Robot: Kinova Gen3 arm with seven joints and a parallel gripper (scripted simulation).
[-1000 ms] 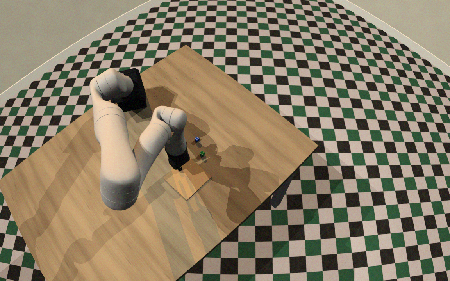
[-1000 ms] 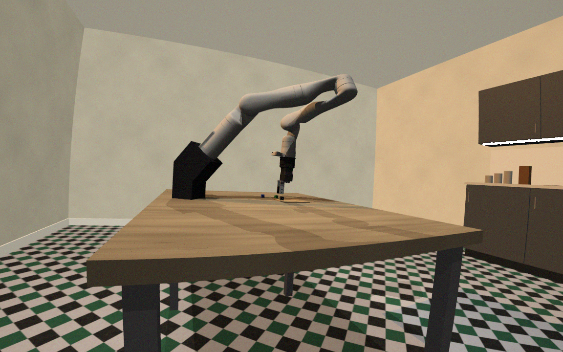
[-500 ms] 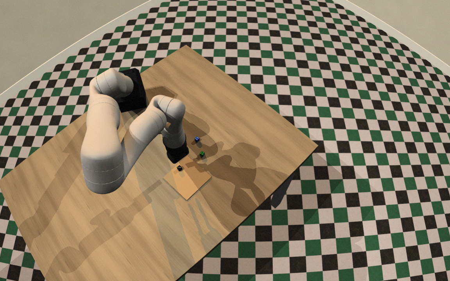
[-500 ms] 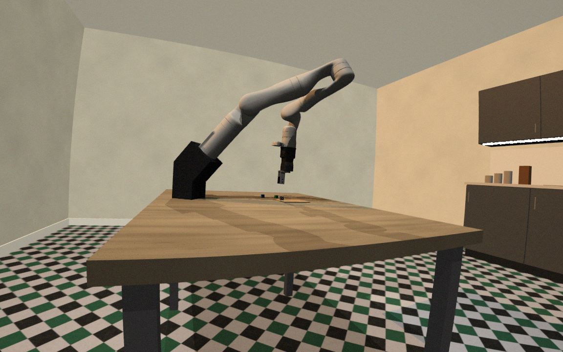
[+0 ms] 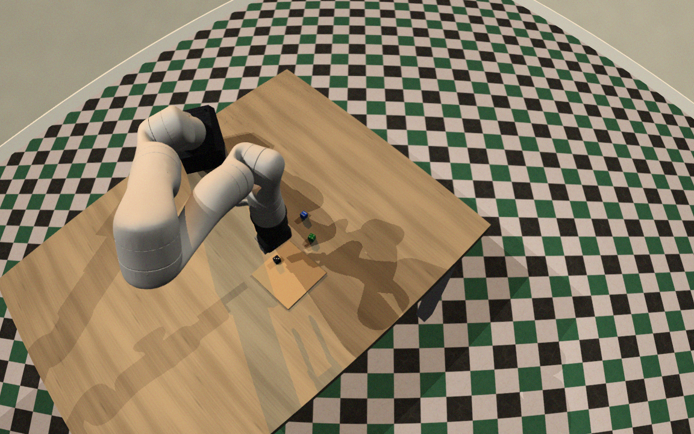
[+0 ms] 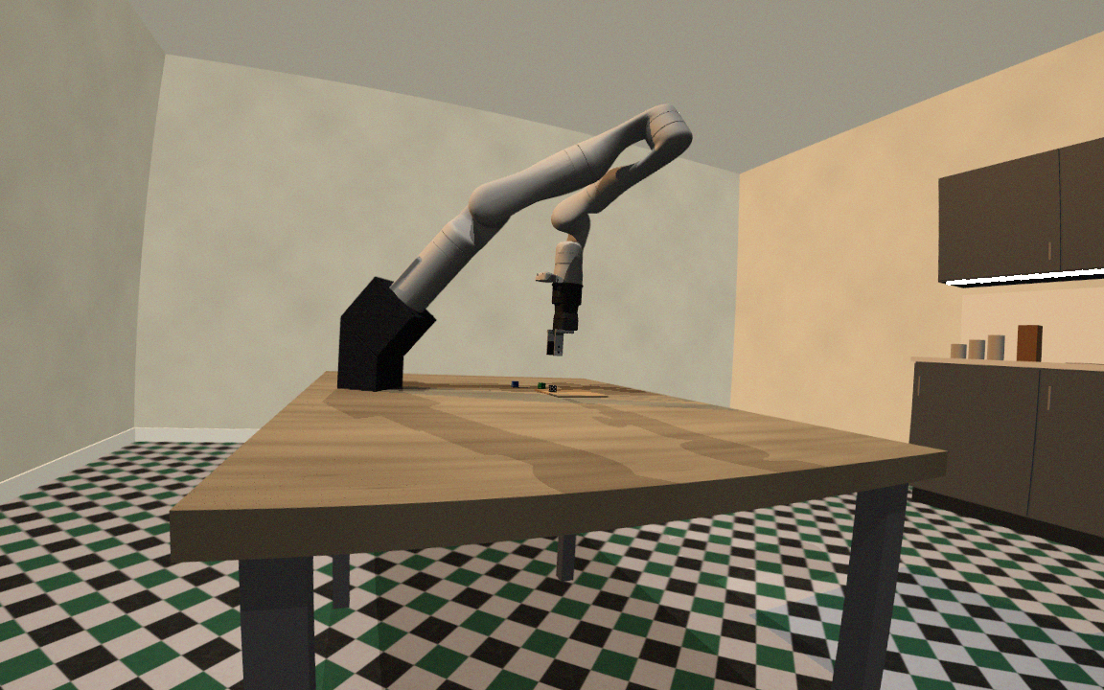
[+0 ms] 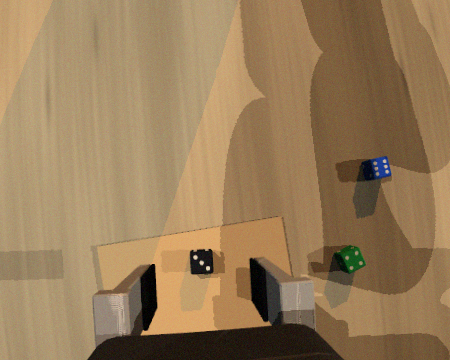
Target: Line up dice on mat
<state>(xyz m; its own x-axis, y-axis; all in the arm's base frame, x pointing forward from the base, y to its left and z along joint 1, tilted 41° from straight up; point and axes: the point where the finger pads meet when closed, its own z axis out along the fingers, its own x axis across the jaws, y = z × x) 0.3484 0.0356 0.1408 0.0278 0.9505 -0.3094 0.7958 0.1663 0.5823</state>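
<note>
Right now the green die is 10 mm ahead of my hand, 110 mm to the left of it and 110 mm below it. Round my hand: blue die: 60 mm behind, 140 mm to the left, 110 mm below; then black die: 100 mm below; then orange mat: 50 mm ahead, 110 mm below.
</note>
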